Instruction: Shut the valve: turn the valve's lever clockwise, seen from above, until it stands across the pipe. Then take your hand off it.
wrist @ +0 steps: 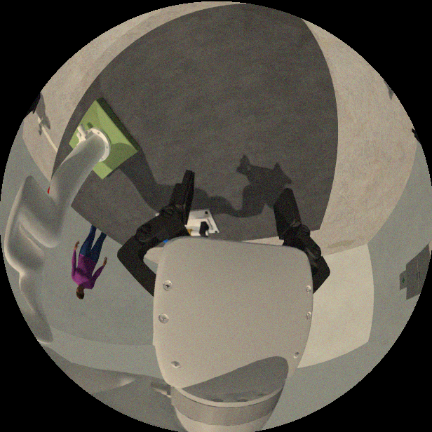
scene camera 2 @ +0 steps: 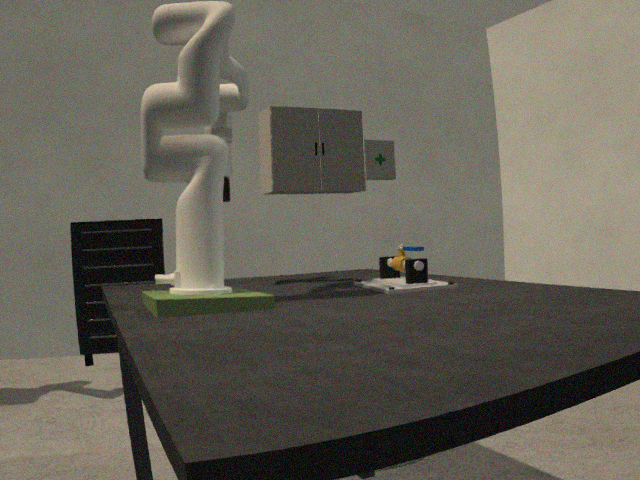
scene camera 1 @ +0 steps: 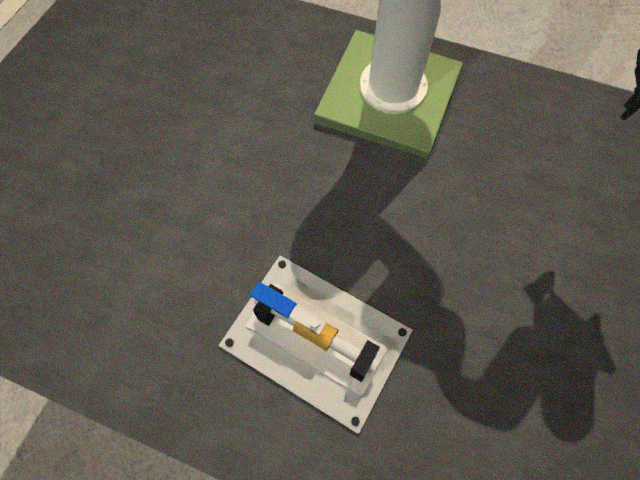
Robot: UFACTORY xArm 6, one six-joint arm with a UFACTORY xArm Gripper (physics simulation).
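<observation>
The valve's blue lever (scene camera 1: 273, 299) (scene camera 2: 413, 248) points along the white pipe (scene camera 1: 347, 347), above the black support at one end. A bit of blue lever (wrist: 166, 241) also shows in the wrist view, beside the gripper's housing. The orange valve body (scene camera 1: 315, 335) (scene camera 2: 399, 264) sits at the middle of the pipe, on a white base plate (scene camera 1: 248, 343) (scene camera 2: 385, 284) (wrist: 206, 218). My gripper (wrist: 238, 188) is open and empty, high above the table and well apart from the lever. In scene camera 1, part of it shows at the right edge; in scene camera 2 it is mostly hidden behind the arm.
The arm stands on a green block (scene camera 1: 341, 98) (scene camera 2: 211, 304) (wrist: 117, 145) on the dark table (scene camera 1: 129, 180) (scene camera 2: 361, 361) (wrist: 215, 90). Black supports (scene camera 1: 364, 360) (scene camera 2: 416, 271) hold the pipe. The arm's shadow falls across part of the base plate. A person (wrist: 86, 265) shows in the wrist view.
</observation>
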